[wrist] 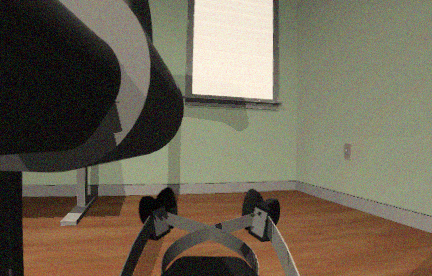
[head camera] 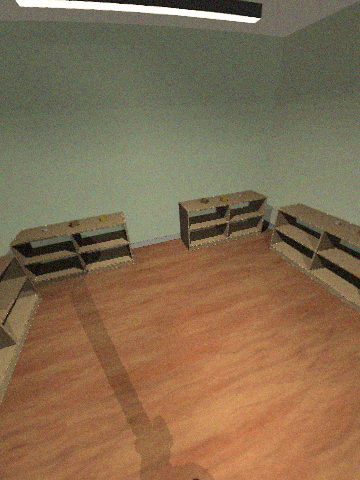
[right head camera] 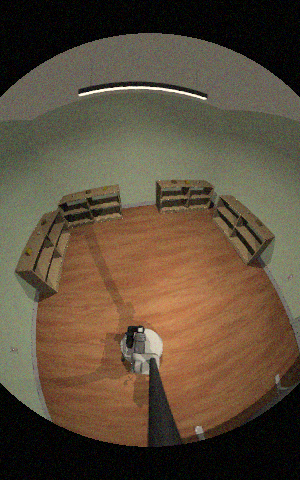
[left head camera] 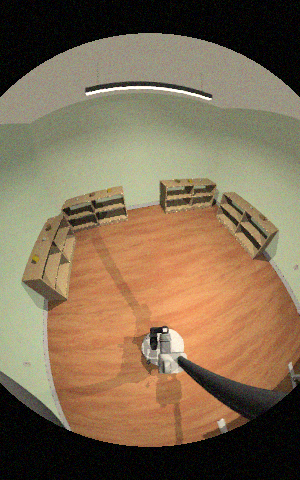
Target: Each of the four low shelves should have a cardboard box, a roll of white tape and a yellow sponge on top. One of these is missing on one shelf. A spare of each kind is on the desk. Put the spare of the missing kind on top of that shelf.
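The back left shelf bears a box, a pale tape roll and a yellow sponge. The back right shelf bears a box, a sponge and a faint pale spot, perhaps tape. The right shelf bears a tape roll and a box; no sponge shows on it. The far left shelf bears a box, tape and a sponge. My gripper is open and empty. The spares do not show.
A leg with a pale foot, likely the desk's, stands left in the wrist view; its top does not show. A window is in the wall. My arm's dark shell fills the upper left there. Wooden floor lies between me and the shelves.
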